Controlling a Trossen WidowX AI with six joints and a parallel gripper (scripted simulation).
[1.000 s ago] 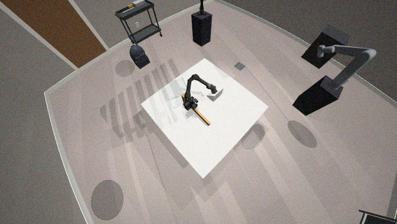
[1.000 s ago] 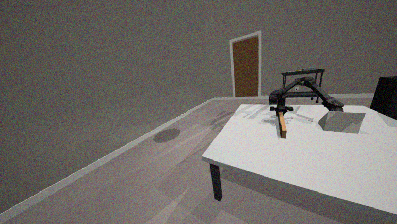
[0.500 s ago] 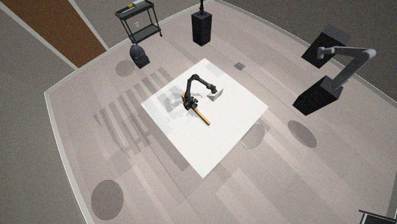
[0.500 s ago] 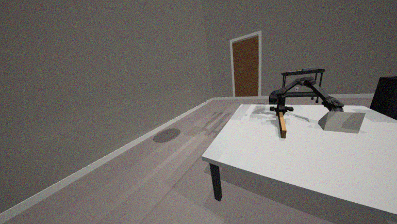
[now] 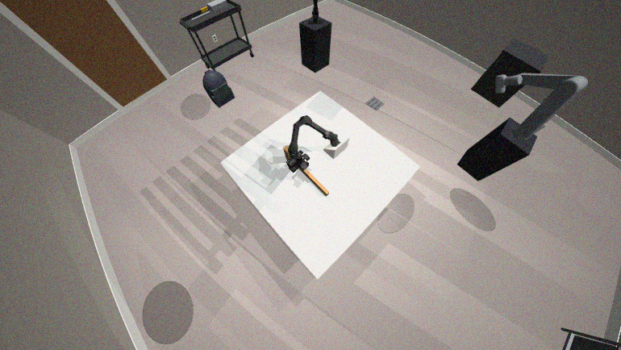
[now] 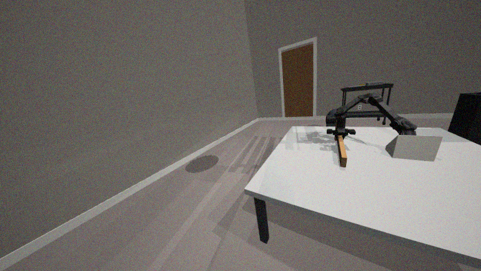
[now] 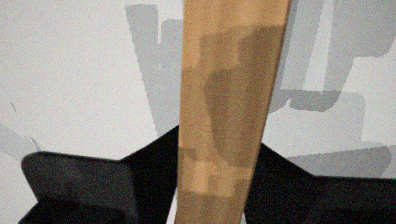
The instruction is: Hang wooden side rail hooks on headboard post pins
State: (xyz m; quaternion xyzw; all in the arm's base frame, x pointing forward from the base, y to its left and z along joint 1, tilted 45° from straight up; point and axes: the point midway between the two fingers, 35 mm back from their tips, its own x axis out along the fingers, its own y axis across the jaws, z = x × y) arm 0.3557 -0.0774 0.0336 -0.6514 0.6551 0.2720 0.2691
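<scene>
Now: gripper tip 140 mm to the left of the headboard post and 40 mm below it.
</scene>
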